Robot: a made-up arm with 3 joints.
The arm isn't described. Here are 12 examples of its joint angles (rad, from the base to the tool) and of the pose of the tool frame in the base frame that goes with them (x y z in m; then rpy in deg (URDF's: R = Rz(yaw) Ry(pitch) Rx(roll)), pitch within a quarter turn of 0, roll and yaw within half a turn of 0).
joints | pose
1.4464 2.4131 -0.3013 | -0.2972 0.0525 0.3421 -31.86 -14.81 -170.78
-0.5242 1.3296 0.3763 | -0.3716 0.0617 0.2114 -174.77 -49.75 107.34
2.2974 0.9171 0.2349 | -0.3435 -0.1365 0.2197 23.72 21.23 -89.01
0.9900 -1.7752 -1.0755 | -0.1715 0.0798 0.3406 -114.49 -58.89 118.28
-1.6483 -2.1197 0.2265 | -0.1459 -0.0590 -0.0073 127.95 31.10 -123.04
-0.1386 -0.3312 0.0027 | -0.2161 0.1242 0.3395 -107.79 -12.07 67.18
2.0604 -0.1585 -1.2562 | -0.1758 -0.1466 0.2847 13.72 -27.53 -117.27
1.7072 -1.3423 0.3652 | -0.1279 -0.1334 0.4160 -40.41 -61.63 81.95
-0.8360 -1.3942 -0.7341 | -0.1624 0.1101 0.1174 -91.86 45.76 94.73
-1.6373 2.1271 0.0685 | -0.3343 -0.0881 0.1012 168.53 3.46 148.49
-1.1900 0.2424 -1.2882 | -0.1974 0.0964 0.1613 176.70 30.38 125.35
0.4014 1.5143 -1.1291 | -0.2817 0.0250 0.2838 48.65 -33.41 148.84
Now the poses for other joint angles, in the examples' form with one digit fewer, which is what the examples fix.
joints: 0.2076 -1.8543 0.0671
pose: -0.142 0.185 0.279 -38.1 26.0 105.3
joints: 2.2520 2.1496 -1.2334
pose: -0.291 -0.068 0.276 -111.3 -27.2 -141.1
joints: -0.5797 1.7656 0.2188
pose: -0.361 0.047 0.145 141.5 -41.0 142.4
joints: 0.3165 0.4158 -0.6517
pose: -0.254 0.037 0.335 151.1 -63.5 123.9
